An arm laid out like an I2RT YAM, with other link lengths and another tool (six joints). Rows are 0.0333 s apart.
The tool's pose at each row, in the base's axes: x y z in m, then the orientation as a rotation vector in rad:
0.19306, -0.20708, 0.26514, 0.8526, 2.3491, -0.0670
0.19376, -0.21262, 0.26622, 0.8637, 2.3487, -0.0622
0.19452, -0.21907, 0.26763, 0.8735, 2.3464, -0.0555
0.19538, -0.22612, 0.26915, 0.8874, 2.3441, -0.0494
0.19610, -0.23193, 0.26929, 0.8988, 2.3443, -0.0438
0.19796, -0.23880, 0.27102, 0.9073, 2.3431, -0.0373
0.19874, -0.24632, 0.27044, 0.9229, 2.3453, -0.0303
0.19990, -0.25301, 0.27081, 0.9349, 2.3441, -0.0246
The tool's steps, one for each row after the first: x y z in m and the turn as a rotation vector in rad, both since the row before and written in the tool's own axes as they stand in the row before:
-0.00415, -0.00379, 0.00090, 0.0003, 0.0037, 0.0087
-0.00493, -0.00437, 0.00088, -0.0019, 0.0021, 0.0088
-0.00543, -0.00472, 0.00097, -0.0001, 0.0031, 0.0114
-0.00390, -0.00403, 0.00169, 0.0000, 0.0046, 0.0089
-0.00612, -0.00382, 0.00126, -0.0019, 0.0028, 0.0075
-0.00464, -0.00537, 0.00267, 0.0010, 0.0079, 0.0114
-0.00495, -0.00427, 0.00188, -0.0001, 0.0036, 0.0096

